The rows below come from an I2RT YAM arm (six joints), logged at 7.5 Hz.
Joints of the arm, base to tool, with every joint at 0 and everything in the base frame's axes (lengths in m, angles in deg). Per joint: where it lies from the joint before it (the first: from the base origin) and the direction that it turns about. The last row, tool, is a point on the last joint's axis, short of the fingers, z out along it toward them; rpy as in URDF.
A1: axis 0 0 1 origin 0.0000 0.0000 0.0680
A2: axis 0 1 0 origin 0.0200 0.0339 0.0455
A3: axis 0 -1 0 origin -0.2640 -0.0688 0.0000
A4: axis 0 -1 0 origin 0.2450 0.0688 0.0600
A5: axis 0 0 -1 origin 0.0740 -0.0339 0.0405
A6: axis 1 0 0 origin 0.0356 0.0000 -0.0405
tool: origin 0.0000 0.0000 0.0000 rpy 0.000 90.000 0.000
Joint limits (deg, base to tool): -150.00..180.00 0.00..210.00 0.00..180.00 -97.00..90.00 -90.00..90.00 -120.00..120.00
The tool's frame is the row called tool.
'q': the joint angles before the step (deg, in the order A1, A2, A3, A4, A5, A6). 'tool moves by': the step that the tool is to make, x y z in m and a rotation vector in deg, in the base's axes. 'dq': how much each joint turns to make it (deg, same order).
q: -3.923 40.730 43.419 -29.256 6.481 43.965
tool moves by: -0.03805 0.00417 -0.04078 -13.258 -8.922 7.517
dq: 0.001 -17.856 -15.716 9.051 -2.513 -14.513
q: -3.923 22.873 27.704 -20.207 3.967 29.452
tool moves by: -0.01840 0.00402 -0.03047 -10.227 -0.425 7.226
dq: -0.002 -10.533 -7.388 -1.659 -4.439 -11.672
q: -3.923 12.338 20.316 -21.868 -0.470 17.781
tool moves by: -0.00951 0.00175 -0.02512 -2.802 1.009 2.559
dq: -0.004 -7.279 -4.895 -3.280 -1.775 -3.411
